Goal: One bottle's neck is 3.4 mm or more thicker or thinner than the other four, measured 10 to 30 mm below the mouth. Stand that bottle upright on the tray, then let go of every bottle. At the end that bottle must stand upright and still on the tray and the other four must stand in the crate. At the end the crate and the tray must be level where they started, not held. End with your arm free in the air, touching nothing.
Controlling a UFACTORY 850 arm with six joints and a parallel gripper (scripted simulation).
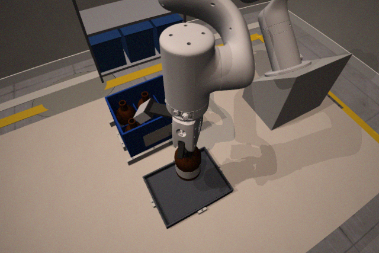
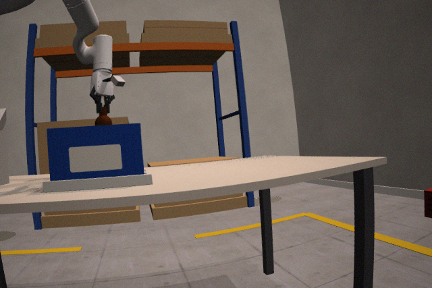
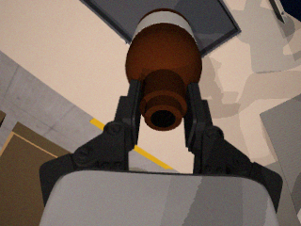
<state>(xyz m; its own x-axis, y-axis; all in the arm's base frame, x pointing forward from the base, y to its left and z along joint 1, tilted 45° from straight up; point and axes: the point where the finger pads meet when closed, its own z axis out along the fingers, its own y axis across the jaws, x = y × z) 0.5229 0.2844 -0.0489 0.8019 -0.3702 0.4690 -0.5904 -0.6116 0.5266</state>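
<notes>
The brown bottle lies 70 mm below my hand. The rest, counted from my hand: dark grey tray (270 mm below); then crate (30 mm ahead, 270 mm to the right, 200 mm below).
</notes>
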